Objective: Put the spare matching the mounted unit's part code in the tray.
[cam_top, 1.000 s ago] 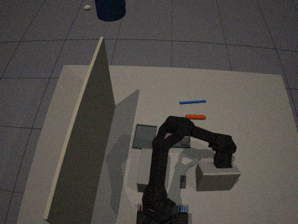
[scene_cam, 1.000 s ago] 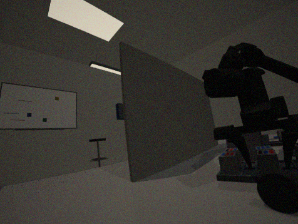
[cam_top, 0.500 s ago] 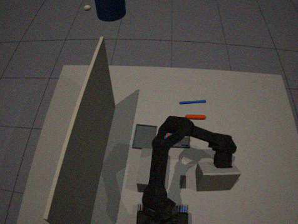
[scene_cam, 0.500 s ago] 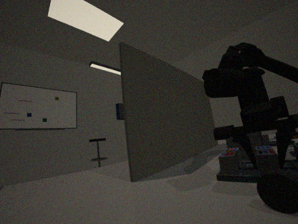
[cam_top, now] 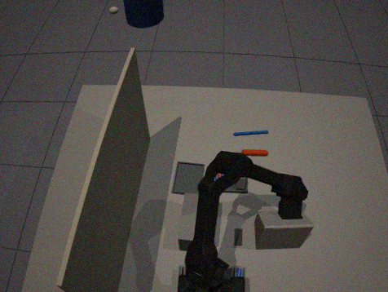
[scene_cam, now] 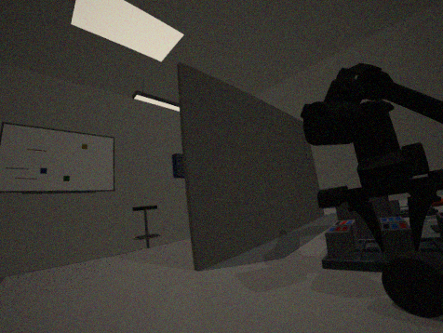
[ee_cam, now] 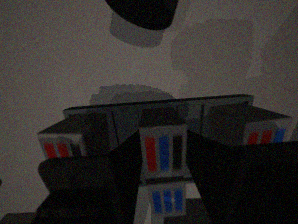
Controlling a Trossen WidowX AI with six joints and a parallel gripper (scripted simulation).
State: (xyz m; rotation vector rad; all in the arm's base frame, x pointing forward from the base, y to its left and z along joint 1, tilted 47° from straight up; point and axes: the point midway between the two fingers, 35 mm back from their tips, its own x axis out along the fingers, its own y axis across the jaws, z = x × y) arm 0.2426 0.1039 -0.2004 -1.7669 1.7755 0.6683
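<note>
My gripper tip is now 8 cm short of the flat grey tray, 42 cm to the left of it and 1 cm above it. Also, from my gripper tip: rack (6 cm behind, 40 cm to the right, 1 cm below); then mounted unit (4 cm ahead, 21 cm to the right, 3 cm above); then grey spare (2 cm above).
</note>
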